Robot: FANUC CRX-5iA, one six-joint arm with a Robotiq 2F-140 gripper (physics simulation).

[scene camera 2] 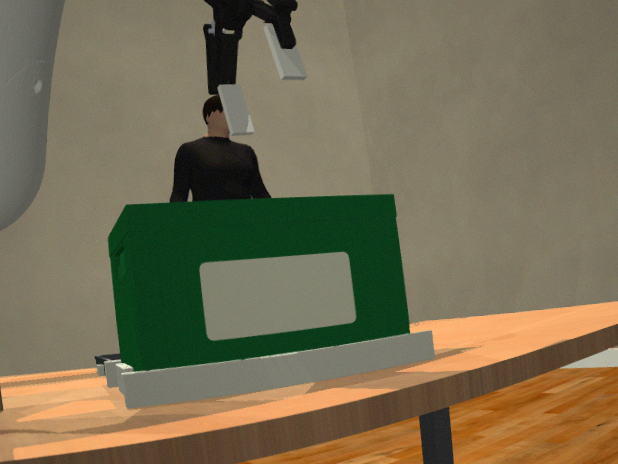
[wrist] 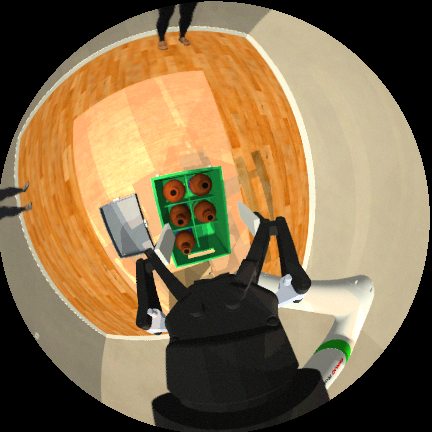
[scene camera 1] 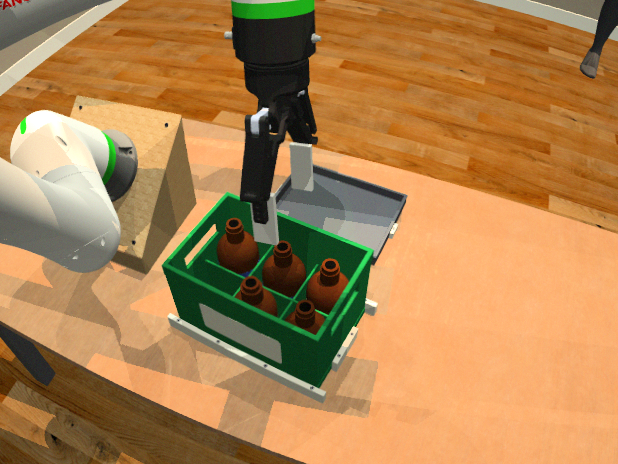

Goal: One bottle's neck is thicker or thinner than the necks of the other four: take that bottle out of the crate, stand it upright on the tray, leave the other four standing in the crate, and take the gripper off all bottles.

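Where they show: gripper, fingertip midpoint: point(scene camera 2: 266, 107) point(wrist: 203, 219) point(scene camera 1: 285, 213); arm's base, origin of the base link: point(scene camera 1: 108, 166).
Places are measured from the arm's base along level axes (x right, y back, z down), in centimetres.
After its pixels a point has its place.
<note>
The green crate point(scene camera 1: 185, 295) @(x 14.9, y -31.9, z 3.2 cm) point(scene camera 2: 165, 300) @(x 14.9, y -31.2, z 6.1 cm) point(wrist: 223, 210) @(x 14.1, y -43.1, z -1.8 cm) holds the five brown bottles upright. In scene camera 1, the back row has a left bottle point(scene camera 1: 237, 252) @(x 3.2, y -34.3, z 3.0 cm) point(wrist: 185, 241) @(x 1.5, y -34.4, z 1.7 cm), a middle bottle point(scene camera 1: 284, 274) @(x 3.4, y -43.7, z 2.8 cm) point(wrist: 180, 214) @(x 1.9, y -43.7, z 0.7 cm) and a right bottle point(scene camera 1: 326, 291) @(x 3.2, y -51.2, z 2.7 cm) point(wrist: 174, 189) @(x 1.6, y -51.2, z -1.3 cm). The front row has a middle bottle point(scene camera 1: 257, 301) @(x 10.8, y -43.3, z 1.5 cm) point(wrist: 205, 211) @(x 9.2, y -43.3, z 0.0 cm) and a right bottle point(scene camera 1: 305, 322) @(x 11.0, y -51.8, z 0.6 cm) point(wrist: 201, 184) @(x 8.9, y -51.3, z -1.3 cm); its left compartment is empty. I cannot tell whose neck differs. The grey tray point(scene camera 1: 362, 207) @(x -27.4, y -43.8, z 14.5 cm) point(wrist: 121, 225) @(x -25.4, y -40.9, z 14.5 cm) bears no bottle. My gripper point(scene camera 1: 285, 216) @(x 6.1, y -46.1, z -14.8 cm) point(scene camera 2: 266, 106) @(x 6.1, y -46.1, z -14.8 cm) point(wrist: 203, 219) @(x 6.1, y -46.1, z -14.8 cm) is open above the crate, holding nothing.
Pale rails point(scene camera 1: 242, 357) @(x 15.9, y -42.6, z 12.1 cm) point(scene camera 2: 280, 372) @(x 15.9, y -40.6, z 13.6 cm) run along the crate's base. A wooden block point(scene camera 1: 150, 150) @(x -5.1, y -8.5, z -3.4 cm) stands left of the crate in scene camera 1, beside the white arm point(scene camera 1: 50, 215) @(x 26.8, y -23.4, z -21.8 cm). The tray lies behind the crate there. A person point(scene camera 2: 217, 165) stands in the background.
</note>
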